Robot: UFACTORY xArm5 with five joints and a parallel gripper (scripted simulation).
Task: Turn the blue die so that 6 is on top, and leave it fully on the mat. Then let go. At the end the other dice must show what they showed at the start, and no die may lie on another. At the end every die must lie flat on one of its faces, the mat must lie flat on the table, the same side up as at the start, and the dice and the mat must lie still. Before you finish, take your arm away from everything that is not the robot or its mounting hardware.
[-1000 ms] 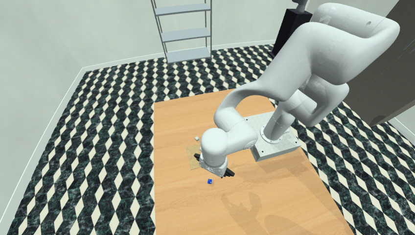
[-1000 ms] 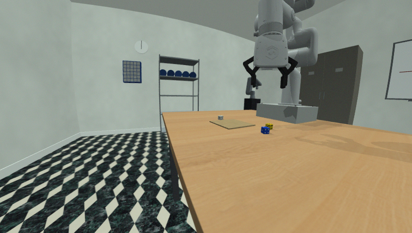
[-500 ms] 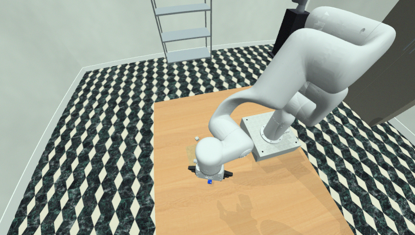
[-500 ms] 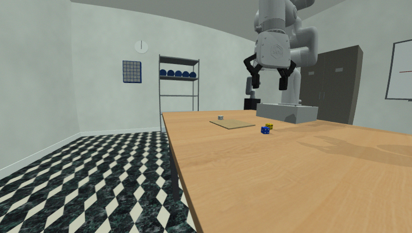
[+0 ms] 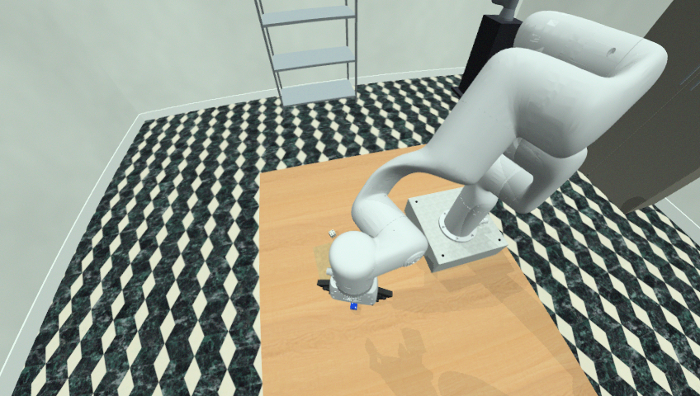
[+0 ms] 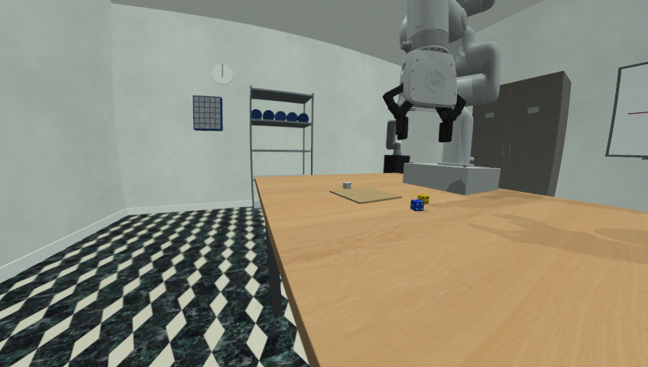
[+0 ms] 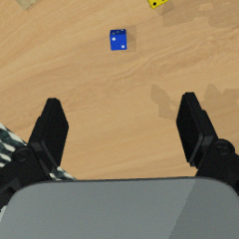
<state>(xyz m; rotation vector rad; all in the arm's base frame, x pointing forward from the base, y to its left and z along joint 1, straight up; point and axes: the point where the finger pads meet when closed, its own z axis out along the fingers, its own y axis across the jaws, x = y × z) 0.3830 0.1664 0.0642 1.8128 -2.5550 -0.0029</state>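
Now: the blue die 140 mm below my hand. Also, from my hand: tan mat (30 mm ahead, 160 mm to the right, 150 mm below); then yellow die (60 mm behind, 30 mm to the right, 140 mm below); then white die (30 mm ahead, 260 mm to the right, 140 mm below).
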